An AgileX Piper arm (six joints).
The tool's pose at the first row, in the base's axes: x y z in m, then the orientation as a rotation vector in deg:
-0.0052, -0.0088, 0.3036, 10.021, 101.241, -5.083
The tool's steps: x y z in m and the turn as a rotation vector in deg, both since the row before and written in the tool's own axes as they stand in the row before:
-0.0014, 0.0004, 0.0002, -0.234, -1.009, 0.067
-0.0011, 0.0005, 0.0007, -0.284, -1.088, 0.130
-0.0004, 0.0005, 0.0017, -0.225, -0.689, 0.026
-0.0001, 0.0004, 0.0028, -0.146, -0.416, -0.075
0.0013, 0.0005, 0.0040, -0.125, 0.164, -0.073
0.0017, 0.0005, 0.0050, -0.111, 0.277, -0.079
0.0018, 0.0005, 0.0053, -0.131, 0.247, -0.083
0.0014, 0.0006, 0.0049, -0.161, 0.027, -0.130
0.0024, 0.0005, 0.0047, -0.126, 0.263, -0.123
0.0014, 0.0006, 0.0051, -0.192, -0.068, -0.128
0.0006, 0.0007, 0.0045, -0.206, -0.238, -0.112
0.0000, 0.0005, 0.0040, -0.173, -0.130, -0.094
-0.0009, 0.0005, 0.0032, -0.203, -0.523, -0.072
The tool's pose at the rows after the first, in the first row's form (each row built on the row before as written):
-0.0047, -0.0085, 0.3049, 9.839, 100.233, -4.902
-0.0037, -0.0082, 0.3059, 9.670, 99.140, -4.638
-0.0019, -0.0080, 0.3060, 9.481, 98.454, -4.474
0.0009, -0.0080, 0.3057, 9.282, 98.048, -4.433
0.0047, -0.0080, 0.3038, 9.137, 98.220, -4.369
0.0094, -0.0081, 0.3014, 9.004, 98.505, -4.313
0.0144, -0.0082, 0.2988, 8.851, 98.761, -4.245
0.0191, -0.0082, 0.2967, 8.622, 98.802, -4.200
0.0234, -0.0082, 0.2936, 8.439, 99.077, -4.165
0.0282, -0.0082, 0.2914, 8.183, 99.023, -4.097
0.0326, -0.0081, 0.2901, 7.921, 98.797, -4.016
0.0366, -0.0081, 0.2895, 7.705, 98.677, -3.944
0.0399, -0.0080, 0.2899, 7.465, 98.163, -3.852

